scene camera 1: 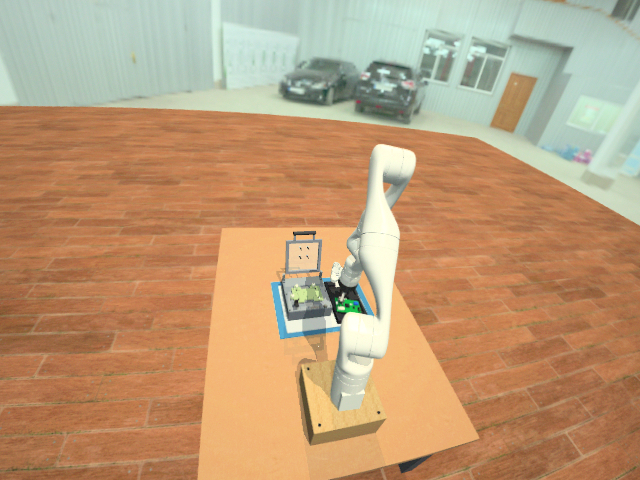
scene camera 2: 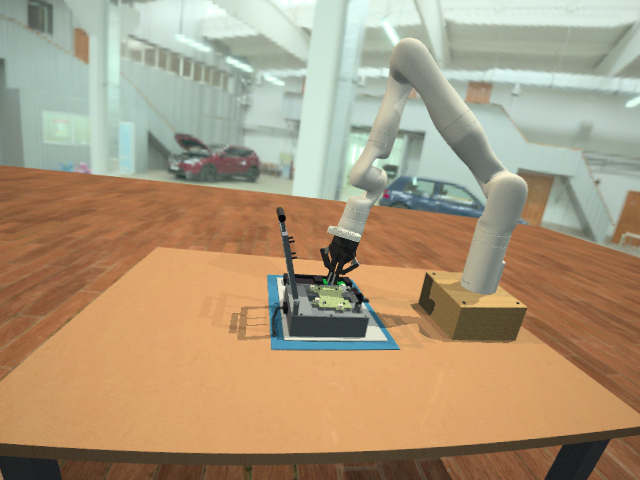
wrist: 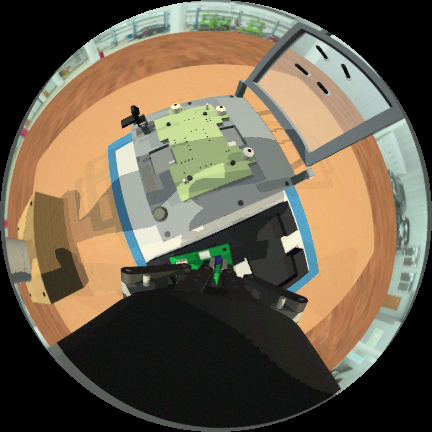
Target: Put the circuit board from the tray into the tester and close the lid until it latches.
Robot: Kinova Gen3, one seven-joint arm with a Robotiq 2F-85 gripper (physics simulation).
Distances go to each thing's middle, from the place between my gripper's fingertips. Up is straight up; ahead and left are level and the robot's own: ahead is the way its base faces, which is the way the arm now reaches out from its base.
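The pale green bed plate [scene camera 2: 330, 297] is 2 cm ahead of my hand, 15 cm to the left of it and 3 cm above it. Going by their middles, that plate is the nearest to my hand of the things named here. As for the tester lid [scene camera 1: 302, 256], I find it 14 cm ahead of my hand, 14 cm above it and 16 cm to the left of it.
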